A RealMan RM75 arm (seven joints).
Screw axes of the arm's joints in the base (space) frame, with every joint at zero. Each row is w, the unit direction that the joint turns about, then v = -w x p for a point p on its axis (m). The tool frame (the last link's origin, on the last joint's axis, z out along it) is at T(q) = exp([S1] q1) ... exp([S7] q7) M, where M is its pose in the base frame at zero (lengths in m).
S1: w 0 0 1 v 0 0 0
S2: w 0 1 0 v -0.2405 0 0
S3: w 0 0 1 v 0 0 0
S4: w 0 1 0 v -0.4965 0 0
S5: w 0 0 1 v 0 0 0
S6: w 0 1 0 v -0.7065 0 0
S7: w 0 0 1 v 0 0 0
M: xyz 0 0 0.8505 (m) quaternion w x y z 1 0 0 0
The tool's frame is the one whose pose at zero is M.
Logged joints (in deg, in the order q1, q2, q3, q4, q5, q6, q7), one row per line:
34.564, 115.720, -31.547, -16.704, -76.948, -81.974, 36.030
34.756, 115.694, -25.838, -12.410, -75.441, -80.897, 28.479
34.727, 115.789, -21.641, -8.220, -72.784, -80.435, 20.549
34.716, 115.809, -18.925, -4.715, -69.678, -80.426, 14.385
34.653, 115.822, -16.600, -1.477, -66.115, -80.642, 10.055
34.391, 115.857, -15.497, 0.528, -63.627, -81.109, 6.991
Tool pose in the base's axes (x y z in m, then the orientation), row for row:
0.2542, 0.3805, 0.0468, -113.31, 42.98, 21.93
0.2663, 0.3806, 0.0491, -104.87, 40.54, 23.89
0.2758, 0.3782, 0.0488, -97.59, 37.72, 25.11
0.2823, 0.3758, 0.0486, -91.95, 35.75, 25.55
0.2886, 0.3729, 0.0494, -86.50, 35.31, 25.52
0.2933, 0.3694, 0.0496, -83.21, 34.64, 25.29
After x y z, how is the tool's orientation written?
As angles about the fixed x, y, z axes (roll, pitch, yaw), in degrees.
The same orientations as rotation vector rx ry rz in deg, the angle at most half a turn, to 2 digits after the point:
-113.85, 7.08, 56.50
-106.73, 7.30, 53.57
-100.29, 7.18, 50.45
-95.06, 7.54, 48.09
-89.92, 9.34, 46.69
-86.74, 10.20, 45.39

